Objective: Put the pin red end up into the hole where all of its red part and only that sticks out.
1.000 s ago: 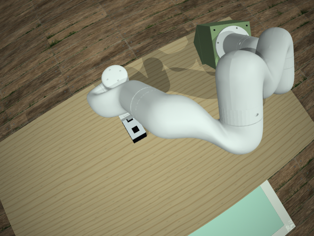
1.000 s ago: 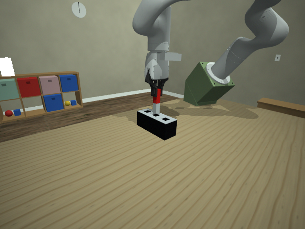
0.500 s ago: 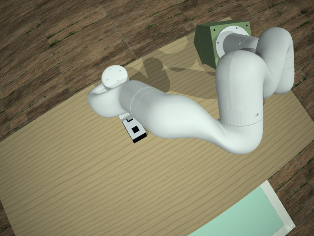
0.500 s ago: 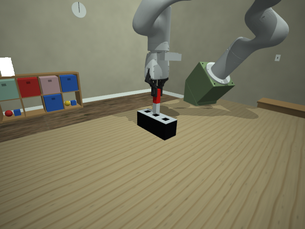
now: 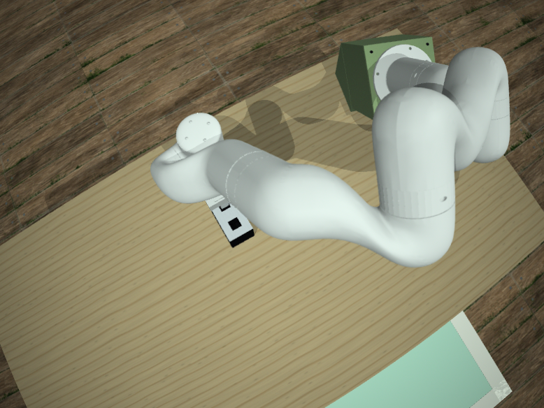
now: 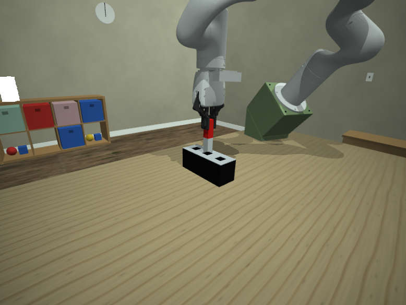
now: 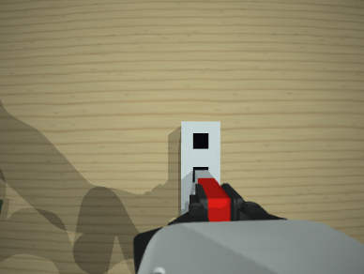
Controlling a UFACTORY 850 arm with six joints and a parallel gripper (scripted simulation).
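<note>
Right now my hand is 20 mm above the pin. Round my hand: block 140 mm below.
</note>
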